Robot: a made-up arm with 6 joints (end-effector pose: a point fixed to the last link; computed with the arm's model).
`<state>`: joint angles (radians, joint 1 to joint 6).
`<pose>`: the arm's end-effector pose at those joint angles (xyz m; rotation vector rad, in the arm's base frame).
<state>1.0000 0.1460 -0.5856 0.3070 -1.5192 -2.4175</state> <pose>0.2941 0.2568 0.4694 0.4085 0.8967 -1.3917</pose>
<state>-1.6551 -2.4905 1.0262 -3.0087 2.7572 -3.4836</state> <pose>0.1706 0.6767 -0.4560 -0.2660 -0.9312 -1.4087</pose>
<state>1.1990 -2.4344 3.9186 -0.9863 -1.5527 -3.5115</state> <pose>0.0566 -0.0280 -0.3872 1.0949 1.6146 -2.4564</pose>
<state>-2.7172 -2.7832 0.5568 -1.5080 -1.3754 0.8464</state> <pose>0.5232 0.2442 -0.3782 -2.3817 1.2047 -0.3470</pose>
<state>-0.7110 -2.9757 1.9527 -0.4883 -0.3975 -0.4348</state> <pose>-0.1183 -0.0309 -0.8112 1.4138 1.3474 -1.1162</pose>
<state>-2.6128 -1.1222 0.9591 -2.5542 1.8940 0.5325</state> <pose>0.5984 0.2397 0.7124 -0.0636 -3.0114 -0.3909</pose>
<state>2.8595 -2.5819 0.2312 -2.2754 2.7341 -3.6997</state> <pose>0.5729 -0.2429 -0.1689 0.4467 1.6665 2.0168</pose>
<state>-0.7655 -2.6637 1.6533 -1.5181 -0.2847 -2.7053</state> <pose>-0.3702 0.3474 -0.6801 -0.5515 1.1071 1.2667</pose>
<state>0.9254 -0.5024 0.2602 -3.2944 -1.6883 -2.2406</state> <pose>-0.1062 0.0463 0.8821 0.7124 -1.8925 -0.5917</pose>
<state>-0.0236 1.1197 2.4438 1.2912 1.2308 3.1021</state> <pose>0.4967 -0.0432 0.7446 0.5612 -0.0366 1.7532</pose>
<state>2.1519 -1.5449 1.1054 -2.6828 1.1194 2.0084</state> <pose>0.3907 -0.7810 0.3477 2.3879 0.1720 1.6902</pose>
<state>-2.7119 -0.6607 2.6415 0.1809 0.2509 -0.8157</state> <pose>0.5939 0.3955 0.4924 -2.5152 -0.3144 0.6664</pose>
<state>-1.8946 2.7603 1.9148 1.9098 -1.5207 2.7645</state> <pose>-0.1337 -0.5175 -0.6127 -0.2692 -1.5544 -2.6414</pose>
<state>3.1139 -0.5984 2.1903 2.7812 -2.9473 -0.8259</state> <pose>0.6722 -0.1253 0.6785 0.2910 2.5587 -0.6000</pose>
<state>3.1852 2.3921 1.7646 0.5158 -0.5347 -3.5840</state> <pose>-0.7193 0.0679 -0.4679 0.2074 2.0306 0.1981</pose>
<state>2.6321 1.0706 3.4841 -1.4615 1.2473 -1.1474</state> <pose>-0.2635 0.1614 0.7176 -1.0402 -0.5384 0.5844</pose>
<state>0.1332 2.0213 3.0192 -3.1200 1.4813 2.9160</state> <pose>0.6921 0.2077 0.1705 0.1817 0.4921 0.0551</pose>
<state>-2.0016 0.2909 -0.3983 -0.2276 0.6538 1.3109</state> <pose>-0.2791 -0.3412 0.4175 -0.6044 1.2082 -1.8408</pose>
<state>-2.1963 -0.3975 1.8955 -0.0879 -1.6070 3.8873</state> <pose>0.1731 0.4337 0.9238 0.7921 -2.0066 -0.4180</pose>
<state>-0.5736 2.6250 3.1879 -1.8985 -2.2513 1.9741</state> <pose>0.5625 -0.3197 -0.2789 -0.8588 -0.8117 1.6194</pose>
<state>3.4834 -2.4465 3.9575 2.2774 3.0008 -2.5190</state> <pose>0.0428 -0.0633 -0.1925 1.5975 0.3492 0.0052</pose>
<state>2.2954 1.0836 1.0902 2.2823 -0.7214 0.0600</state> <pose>-0.6303 0.5997 0.4750 -1.2294 -1.7906 0.5000</pose>
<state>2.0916 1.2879 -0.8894 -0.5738 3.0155 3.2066</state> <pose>-0.0630 0.3023 0.0166 -1.6030 -1.8779 -1.1950</pose>
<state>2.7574 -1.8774 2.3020 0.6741 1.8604 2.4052</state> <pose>0.6531 -0.1680 -0.4020 -0.2314 2.4993 -1.4381</pose>
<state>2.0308 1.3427 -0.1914 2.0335 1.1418 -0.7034</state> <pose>-0.3445 0.5808 -0.1094 0.8526 -0.5093 -2.2397</pose>
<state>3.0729 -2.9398 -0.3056 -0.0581 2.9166 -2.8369</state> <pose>0.4340 0.0842 -0.2622 -0.0691 2.3720 0.4071</pose>
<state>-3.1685 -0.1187 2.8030 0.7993 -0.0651 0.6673</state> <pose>0.4400 0.0677 0.6860 1.6554 -0.1831 0.2365</pose>
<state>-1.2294 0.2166 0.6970 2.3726 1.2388 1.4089</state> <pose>0.2133 -0.3557 0.9147 2.4901 -0.3020 -0.7517</pose>
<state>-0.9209 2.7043 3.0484 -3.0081 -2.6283 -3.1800</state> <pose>0.4455 -0.3995 -0.2936 -1.3642 -2.5779 0.0991</pose>
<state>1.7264 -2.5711 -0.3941 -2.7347 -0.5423 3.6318</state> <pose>-0.0293 -0.4885 -0.0419 1.4195 -1.8285 -0.2999</pose>
